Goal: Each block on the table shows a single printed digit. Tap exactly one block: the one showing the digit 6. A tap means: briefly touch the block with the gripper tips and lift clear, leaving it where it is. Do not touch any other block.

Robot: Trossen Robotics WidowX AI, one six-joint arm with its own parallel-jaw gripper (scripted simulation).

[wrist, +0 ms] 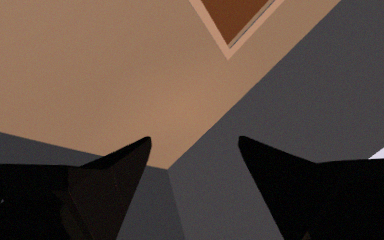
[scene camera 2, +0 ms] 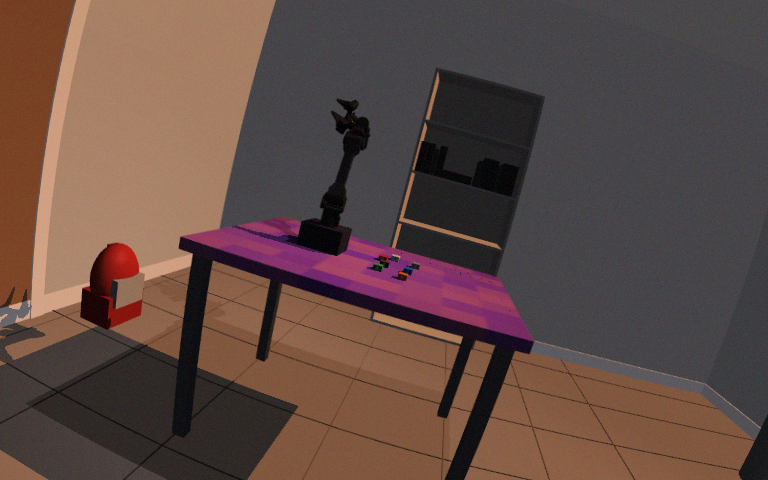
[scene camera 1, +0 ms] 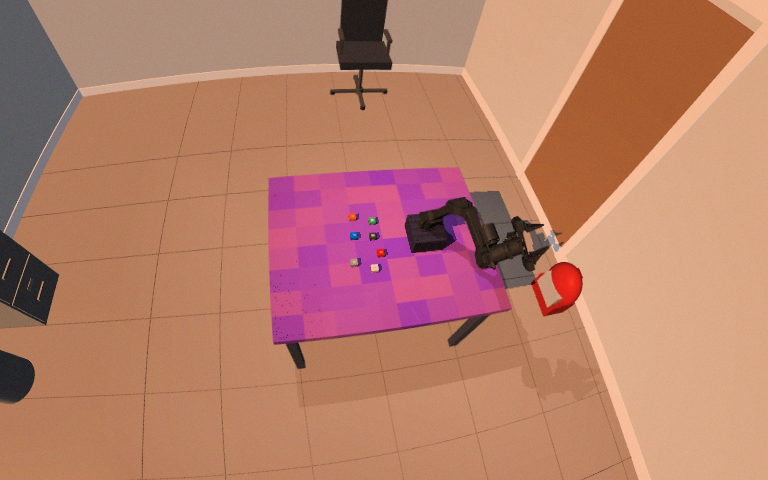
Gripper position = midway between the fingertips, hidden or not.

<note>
The gripper [scene camera 1: 546, 235] is open, with nothing in its grasp.
The gripper also shows in the wrist view [wrist: 195, 140].
</note>
